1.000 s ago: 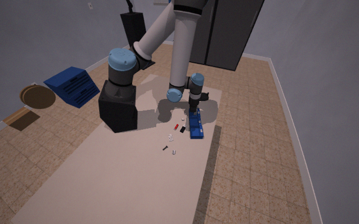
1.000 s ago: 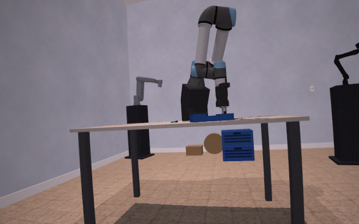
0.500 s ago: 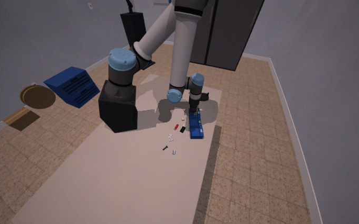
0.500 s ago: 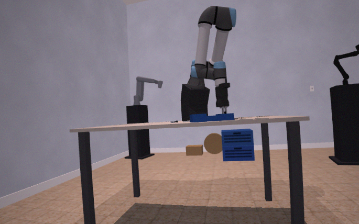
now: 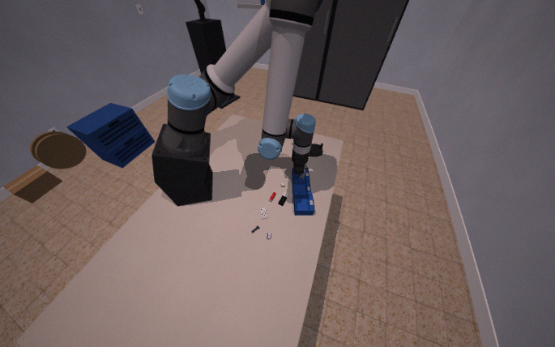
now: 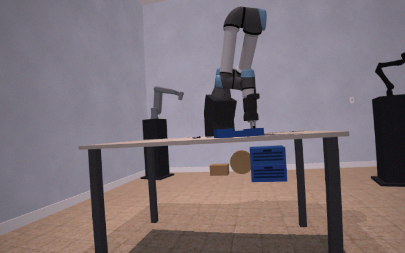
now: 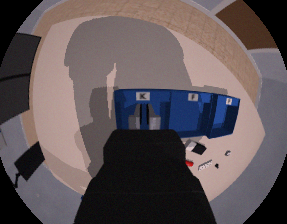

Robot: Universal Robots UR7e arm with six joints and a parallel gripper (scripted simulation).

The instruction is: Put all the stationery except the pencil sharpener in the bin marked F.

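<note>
My gripper is now 150 mm to the left of the black block, 30 mm above it and 10 mm past it. The rest, counted from my hand: tiny white piece 90 mm to the right, 60 mm behind, 30 mm below; then blue bin 70 mm to the right, 40 mm ahead, 10 mm below; then red item 180 mm to the right, 60 mm behind, 30 mm below.
</note>
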